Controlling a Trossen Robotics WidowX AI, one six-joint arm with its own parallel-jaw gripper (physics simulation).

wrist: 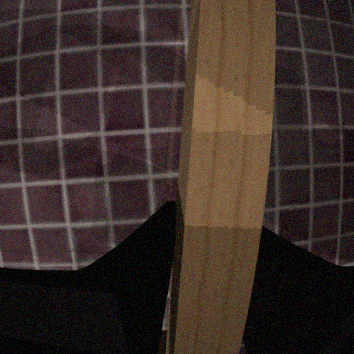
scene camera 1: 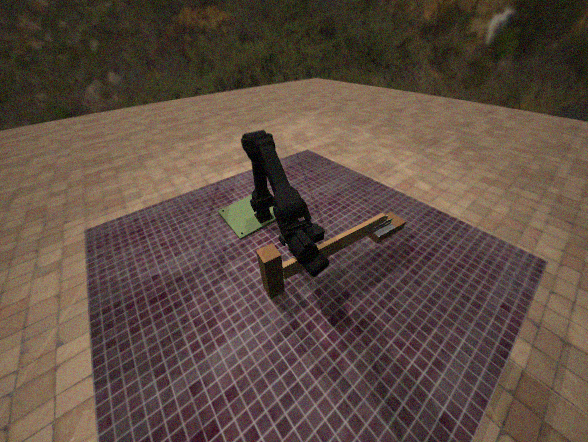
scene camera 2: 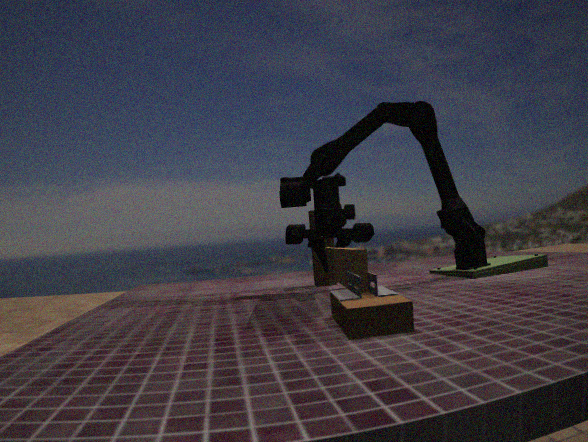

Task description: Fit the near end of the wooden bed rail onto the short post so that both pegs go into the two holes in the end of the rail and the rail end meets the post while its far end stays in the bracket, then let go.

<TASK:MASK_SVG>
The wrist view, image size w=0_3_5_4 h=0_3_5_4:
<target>gripper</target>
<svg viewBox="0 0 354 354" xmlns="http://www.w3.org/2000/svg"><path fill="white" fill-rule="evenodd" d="M262 225L252 290L242 335L246 354L354 354L354 266L341 266L331 263L295 245ZM176 202L166 201L123 241L83 268L76 270L45 270L0 267L0 354L158 354L174 254Z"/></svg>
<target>wooden bed rail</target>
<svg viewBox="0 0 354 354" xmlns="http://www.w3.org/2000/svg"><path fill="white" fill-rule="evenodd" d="M190 0L176 194L175 245L170 277L165 354L238 354L252 290L267 185L274 98L275 0Z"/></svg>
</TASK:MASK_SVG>
